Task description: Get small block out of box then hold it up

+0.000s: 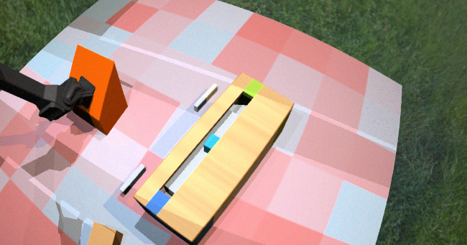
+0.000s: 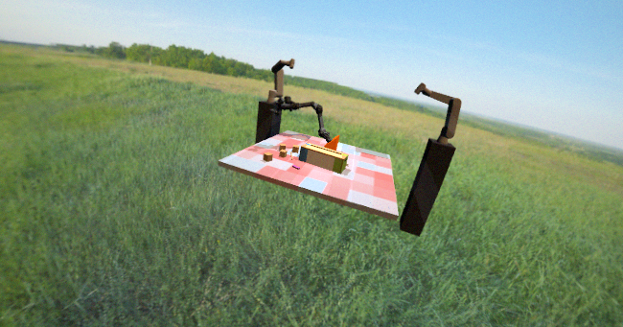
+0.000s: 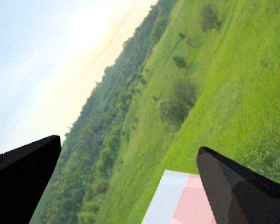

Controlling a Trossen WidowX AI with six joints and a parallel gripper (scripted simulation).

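My gripper tip is now 60 cm to the right of the box, 32 cm above it and 2 cm short of it. The rest, counted from my gripper tip: cyan block: 62 cm to the left, 29 cm below, 4 cm ahead; tan cube: 35 cm below, 29 cm to the left, 5 cm behind.
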